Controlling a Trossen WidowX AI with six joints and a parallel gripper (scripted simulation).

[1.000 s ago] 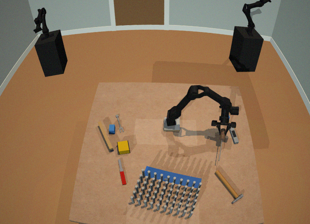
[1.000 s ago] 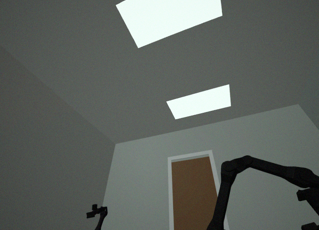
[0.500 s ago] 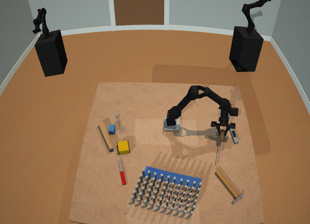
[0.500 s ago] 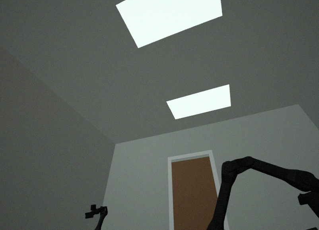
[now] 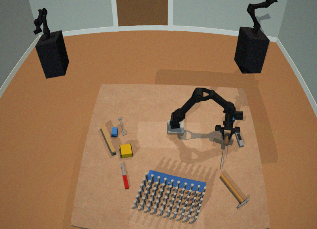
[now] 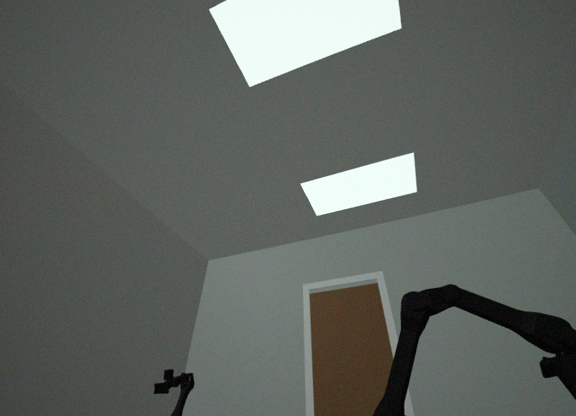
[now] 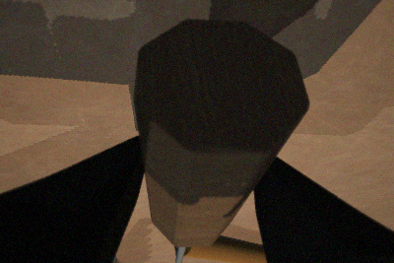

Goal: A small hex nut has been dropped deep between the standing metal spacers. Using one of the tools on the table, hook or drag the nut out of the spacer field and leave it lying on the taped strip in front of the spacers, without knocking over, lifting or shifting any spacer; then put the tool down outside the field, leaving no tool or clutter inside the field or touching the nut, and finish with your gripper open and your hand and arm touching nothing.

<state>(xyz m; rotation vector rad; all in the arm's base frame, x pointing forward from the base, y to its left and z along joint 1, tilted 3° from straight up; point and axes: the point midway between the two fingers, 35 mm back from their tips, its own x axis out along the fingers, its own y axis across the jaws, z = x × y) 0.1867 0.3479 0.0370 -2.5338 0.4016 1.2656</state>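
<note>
Right now the hook tool is 10 cm ahead of my gripper tip and 4 cm to the right of it. Also, from my gripper tip: grey bar: 3 cm behind, 12 cm to the left, 3 cm below; blue taped strip: 24 cm ahead, 40 cm to the right, 4 cm below; hex nut: 25 cm ahead, 45 cm to the right, 4 cm below.
</note>
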